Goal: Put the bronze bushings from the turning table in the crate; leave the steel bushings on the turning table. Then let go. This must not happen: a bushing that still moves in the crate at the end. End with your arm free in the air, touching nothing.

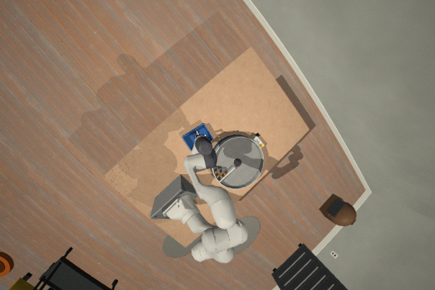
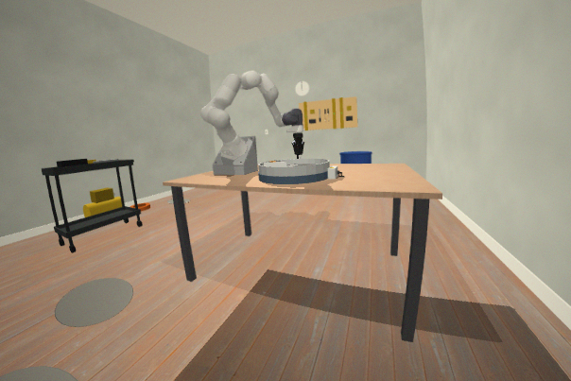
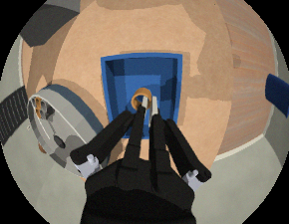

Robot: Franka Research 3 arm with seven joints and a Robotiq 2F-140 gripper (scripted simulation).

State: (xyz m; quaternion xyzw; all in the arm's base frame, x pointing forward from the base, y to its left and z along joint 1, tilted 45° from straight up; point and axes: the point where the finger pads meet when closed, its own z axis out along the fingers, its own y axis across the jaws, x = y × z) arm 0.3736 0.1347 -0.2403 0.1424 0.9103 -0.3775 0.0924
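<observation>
Right now my hand is 1 cm to the left of the blue crate and 5 cm above it. Also, from my hand: grey turning table (11 cm ahead, 36 cm to the right, 2 cm below).
</observation>
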